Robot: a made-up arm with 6 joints.
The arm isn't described. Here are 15 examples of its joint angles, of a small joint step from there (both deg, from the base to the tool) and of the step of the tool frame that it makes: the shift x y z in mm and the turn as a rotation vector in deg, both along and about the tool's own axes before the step.
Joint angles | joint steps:
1: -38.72 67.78 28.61 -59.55 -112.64 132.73 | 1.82 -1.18 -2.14 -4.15 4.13 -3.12
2: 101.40 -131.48 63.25 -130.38 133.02 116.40 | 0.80 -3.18 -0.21 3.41 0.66 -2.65
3: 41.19 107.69 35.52 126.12 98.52 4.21 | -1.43 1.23 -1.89 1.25 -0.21 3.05
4: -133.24 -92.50 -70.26 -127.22 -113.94 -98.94 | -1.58 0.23 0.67 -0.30 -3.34 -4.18
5: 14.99 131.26 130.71 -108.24 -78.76 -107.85 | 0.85 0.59 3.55 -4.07 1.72 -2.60
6: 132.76 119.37 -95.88 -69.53 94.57 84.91 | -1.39 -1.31 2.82 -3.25 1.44 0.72
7: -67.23 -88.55 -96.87 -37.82 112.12 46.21 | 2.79 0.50 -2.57 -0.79 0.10 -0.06
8: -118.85 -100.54 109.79 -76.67 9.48 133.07 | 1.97 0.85 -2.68 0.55 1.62 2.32
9: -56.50 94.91 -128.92 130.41 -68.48 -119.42 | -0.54 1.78 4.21 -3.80 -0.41 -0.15
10: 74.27 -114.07 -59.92 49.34 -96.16 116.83 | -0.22 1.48 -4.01 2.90 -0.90 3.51
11: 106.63 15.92 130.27 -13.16 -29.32 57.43 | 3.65 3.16 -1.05 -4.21 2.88 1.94
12: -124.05 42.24 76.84 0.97 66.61 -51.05 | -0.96 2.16 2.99 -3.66 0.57 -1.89
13: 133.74 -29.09 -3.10 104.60 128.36 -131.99 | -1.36 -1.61 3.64 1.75 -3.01 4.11
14: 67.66 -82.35 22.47 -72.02 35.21 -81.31 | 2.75 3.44 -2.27 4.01 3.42 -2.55
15: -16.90 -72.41 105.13 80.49 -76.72 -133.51 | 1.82 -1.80 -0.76 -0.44 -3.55 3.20
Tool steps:
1: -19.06 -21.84 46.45 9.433 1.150 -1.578
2: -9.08 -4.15 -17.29 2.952 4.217 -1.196
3: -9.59 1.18 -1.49 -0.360 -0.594 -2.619
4: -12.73 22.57 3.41 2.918 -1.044 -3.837
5: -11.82 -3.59 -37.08 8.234 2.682 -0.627
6: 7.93 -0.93 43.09 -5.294 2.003 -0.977
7: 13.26 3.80 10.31 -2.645 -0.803 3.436
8: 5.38 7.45 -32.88 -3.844 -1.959 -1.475
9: -26.65 -14.52 -68.78 4.151 -5.657 -1.237
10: -20.16 4.90 -37.66 -7.534 -3.841 2.953
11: 7.87 3.84 79.12 1.786 6.156 -1.495
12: -13.71 -5.71 -29.82 0.319 -4.877 1.555
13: -11.68 23.15 10.28 -1.084 0.581 -5.189
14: 27.92 -41.65 94.78 5.080 7.811 4.733
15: -11.06 36.65 -8.25 -4.660 -2.355 -4.666
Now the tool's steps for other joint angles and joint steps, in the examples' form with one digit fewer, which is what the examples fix.
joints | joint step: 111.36 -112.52 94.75 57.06 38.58 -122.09 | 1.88 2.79 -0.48 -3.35 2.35 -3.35
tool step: -6.1 -29.2 -8.6 3.33 0.74 5.35
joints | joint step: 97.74 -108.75 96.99 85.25 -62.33 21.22 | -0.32 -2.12 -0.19 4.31 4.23 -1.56
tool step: 2.8 -44.4 -7.7 -2.04 -2.75 1.42
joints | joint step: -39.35 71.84 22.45 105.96 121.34 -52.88 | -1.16 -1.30 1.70 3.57 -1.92 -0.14
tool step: -4.3 -3.9 16.3 3.33 2.32 -3.26
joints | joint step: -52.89 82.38 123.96 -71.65 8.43 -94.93 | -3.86 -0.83 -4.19 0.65 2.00 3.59
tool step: -5.0 33.4 69.7 -5.87 4.75 -0.67
